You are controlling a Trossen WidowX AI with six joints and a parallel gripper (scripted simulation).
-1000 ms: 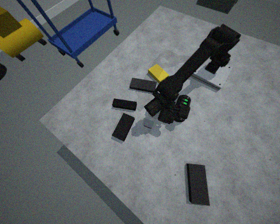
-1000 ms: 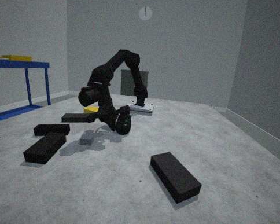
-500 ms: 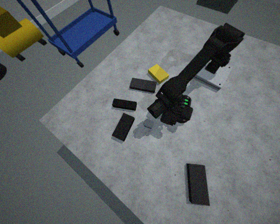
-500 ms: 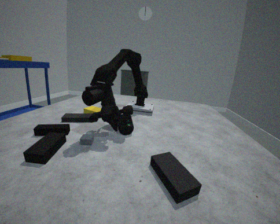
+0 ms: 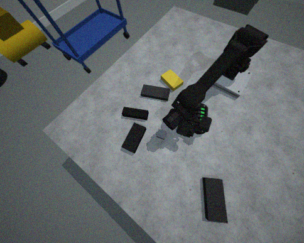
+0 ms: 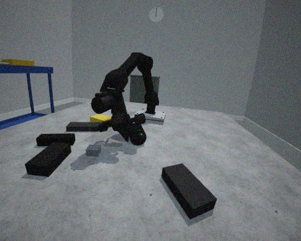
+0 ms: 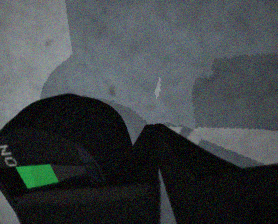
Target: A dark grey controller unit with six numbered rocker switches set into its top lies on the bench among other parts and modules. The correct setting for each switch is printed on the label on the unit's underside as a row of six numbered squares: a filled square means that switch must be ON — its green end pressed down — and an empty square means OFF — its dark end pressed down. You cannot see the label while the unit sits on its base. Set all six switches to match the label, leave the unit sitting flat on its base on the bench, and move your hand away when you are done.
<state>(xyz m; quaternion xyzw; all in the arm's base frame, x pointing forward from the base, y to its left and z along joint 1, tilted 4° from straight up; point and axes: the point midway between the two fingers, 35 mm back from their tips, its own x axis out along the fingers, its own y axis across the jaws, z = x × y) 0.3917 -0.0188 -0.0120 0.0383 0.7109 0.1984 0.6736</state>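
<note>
The grey cube is 12 cm ahead of my gripper tip and 8 cm to the right of it. From my gripper tip the other things lie so: yellow block 18 cm behind, 23 cm to the right, 1 cm above; then dark block 20 cm ahead, 24 cm to the left, 1 cm above.
</note>
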